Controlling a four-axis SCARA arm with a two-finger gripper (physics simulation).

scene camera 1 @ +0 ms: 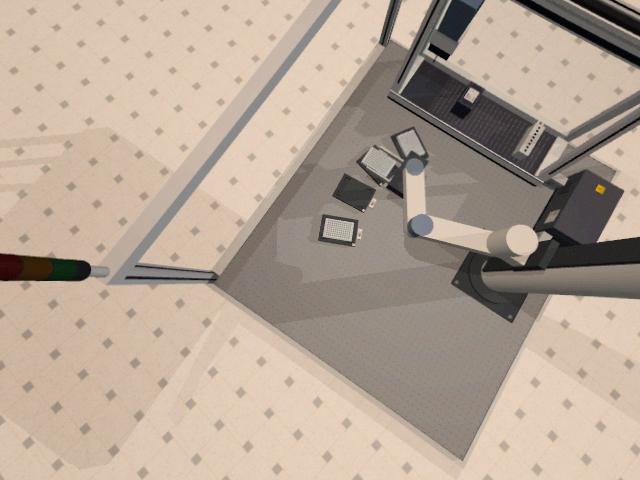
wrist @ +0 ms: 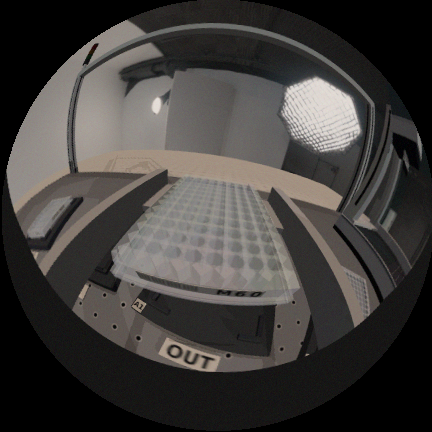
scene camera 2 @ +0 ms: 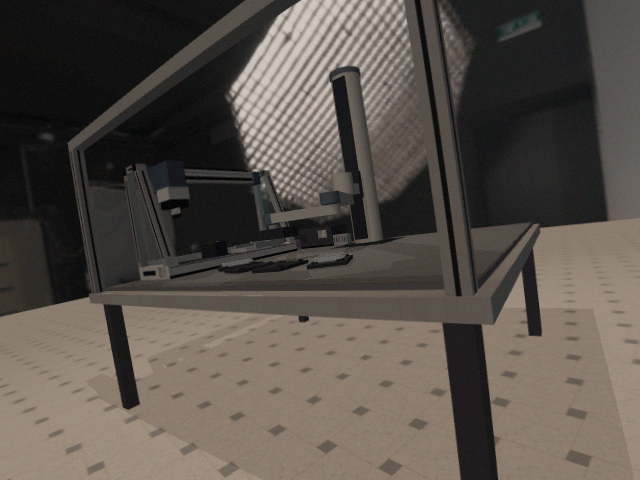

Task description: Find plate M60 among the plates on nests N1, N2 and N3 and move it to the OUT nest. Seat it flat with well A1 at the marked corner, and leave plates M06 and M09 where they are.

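Places are measured from the arm's base along level axes (x right, y ahead, z up), in centimetres.
Pixels of known places: gripper, fingertip midpoint: (scene camera 1: 373,157) (wrist: 218,185) (scene camera 2: 244,247); arm's base at its link origin: (scene camera 1: 495,274).
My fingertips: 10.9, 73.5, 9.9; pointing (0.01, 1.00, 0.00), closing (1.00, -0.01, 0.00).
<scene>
For each thing: its middle in the pictures, then the offset to it from my fingertips, as dx, dy, dz. "*": a spot on its surface instead.
- plate M60 at the middle of its body: (wrist: 212,209) (scene camera 2: 251,248) (scene camera 1: 378,162) -0.1, -3.1, -0.9
- dark OUT nest at the middle of its body: (wrist: 223,265) (scene camera 2: 250,266) (scene camera 1: 377,165) +2.0, -3.2, -7.7
- nest's A1 tag at a spot on its surface: (wrist: 138,305) * -5.0, -9.4, -7.4
- empty dark nest at the middle of its body: (wrist: 107,227) (scene camera 2: 280,265) (scene camera 1: 354,192) -15.2, -1.3, -7.7
- dark box at a spot on its surface: (scene camera 1: 581,206) * +28.3, -82.5, +2.9
My gripper (wrist: 218,185) (scene camera 1: 367,155) is shut on plate M60 (wrist: 210,235) (scene camera 1: 379,162), a clear well plate with "M60" on its near edge. The plate looks level. It hangs above the dark OUT nest (wrist: 220,325), with a gap between. The nest's A1 tag (wrist: 138,305) is at its near left corner in the wrist view. Which plate corner is A1 cannot be read. One other plate (scene camera 1: 338,229) (wrist: 52,218) sits on a nest left of the gripper. Another plate (scene camera 1: 409,142) (wrist: 357,291) sits on a nest to the right. Their labels are unreadable.
An empty dark nest (scene camera 1: 354,192) (wrist: 105,274) lies between the left plate and the OUT nest. A framed machine with a dark slatted bed (scene camera 1: 496,124) stands behind the right plate. A dark box (scene camera 1: 581,206) stands near the arm's column (scene camera 2: 364,155).
</scene>
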